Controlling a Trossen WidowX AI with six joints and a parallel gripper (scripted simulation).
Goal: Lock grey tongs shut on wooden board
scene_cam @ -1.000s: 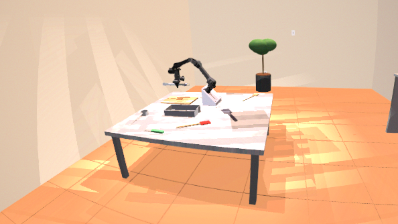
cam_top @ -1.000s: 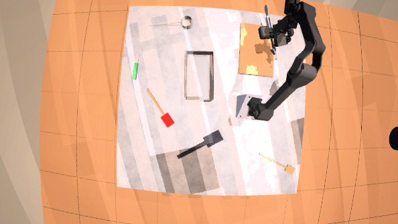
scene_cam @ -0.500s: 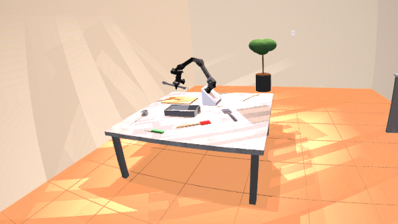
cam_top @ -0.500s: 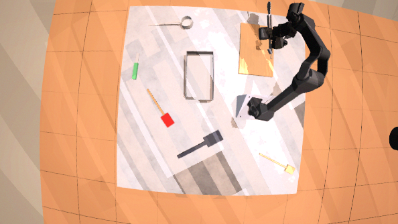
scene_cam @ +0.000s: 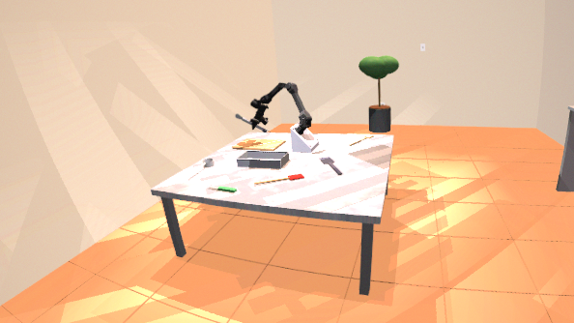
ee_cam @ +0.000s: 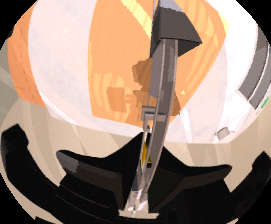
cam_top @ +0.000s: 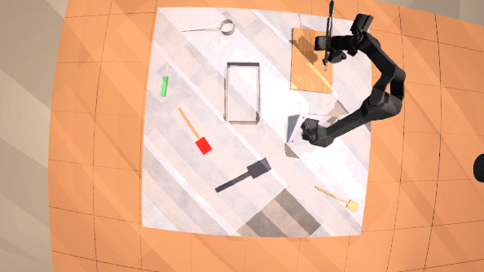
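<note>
The wooden board is 4 cm to the left of my gripper tip and 12 cm below it. Round my gripper tip: grey roasting tin 34 cm ahead, 30 cm to the left, 10 cm below; then red spatula 55 cm ahead, 56 cm to the left, 12 cm below; then dark spatula 25 cm ahead, 73 cm to the left, 12 cm below.
</note>
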